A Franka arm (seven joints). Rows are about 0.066 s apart.
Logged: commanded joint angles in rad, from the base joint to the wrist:
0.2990, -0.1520, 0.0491, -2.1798, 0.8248, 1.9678, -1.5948
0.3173, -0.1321, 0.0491, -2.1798, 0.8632, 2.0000, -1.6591
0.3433, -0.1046, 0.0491, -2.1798, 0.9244, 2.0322, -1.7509
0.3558, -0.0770, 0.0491, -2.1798, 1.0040, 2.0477, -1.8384
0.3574, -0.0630, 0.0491, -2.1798, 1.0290, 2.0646, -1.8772
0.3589, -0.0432, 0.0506, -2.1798, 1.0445, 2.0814, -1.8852
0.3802, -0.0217, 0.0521, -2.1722, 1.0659, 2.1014, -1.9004
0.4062, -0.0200, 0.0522, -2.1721, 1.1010, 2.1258, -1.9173
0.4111, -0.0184, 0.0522, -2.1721, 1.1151, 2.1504, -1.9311
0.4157, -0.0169, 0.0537, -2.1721, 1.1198, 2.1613, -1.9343
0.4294, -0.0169, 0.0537, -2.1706, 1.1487, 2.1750, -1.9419
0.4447, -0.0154, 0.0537, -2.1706, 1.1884, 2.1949, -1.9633
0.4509, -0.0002, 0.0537, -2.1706, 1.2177, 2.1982, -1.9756
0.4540, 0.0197, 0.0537, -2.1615, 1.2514, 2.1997, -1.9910
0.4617, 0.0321, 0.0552, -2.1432, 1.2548, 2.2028, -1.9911
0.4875, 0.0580, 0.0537, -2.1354, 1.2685, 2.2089, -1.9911
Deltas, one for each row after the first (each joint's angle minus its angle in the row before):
0.0183, 0.0199, 0.0000, 0.0000, 0.0384, 0.0322, -0.0643
0.0260, 0.0275, 0.0000, 0.0000, 0.0612, 0.0322, -0.0918
0.0125, 0.0276, 0.0000, 0.0000, 0.0796, 0.0155, -0.0875
0.0016, 0.0140, 0.0000, 0.0000, 0.0250, 0.0169, -0.0388
0.0015, 0.0198, 0.0015, 0.0000, 0.0155, 0.0168, -0.0080
0.0213, 0.0215, 0.0015, 0.0076, 0.0214, 0.0200, -0.0152
0.0260, 0.0017, 0.0001, 0.0001, 0.0351, 0.0244, -0.0169
0.0049, 0.0016, 0.0000, 0.0000, 0.0141, 0.0246, -0.0138
0.0046, 0.0015, 0.0015, 0.0000, 0.0047, 0.0109, -0.0032
0.0137, 0.0000, 0.0000, 0.0015, 0.0289, 0.0137, -0.0076
0.0153, 0.0015, 0.0000, 0.0000, 0.0397, 0.0199, -0.0214
0.0062, 0.0152, 0.0000, 0.0000, 0.0293, 0.0033, -0.0123
0.0031, 0.0199, 0.0000, 0.0091, 0.0337, 0.0015, -0.0154
0.0077, 0.0124, 0.0015, 0.0183, 0.0034, 0.0031, -0.0001
0.0258, 0.0259, -0.0015, 0.0078, 0.0137, 0.0061, 0.0000

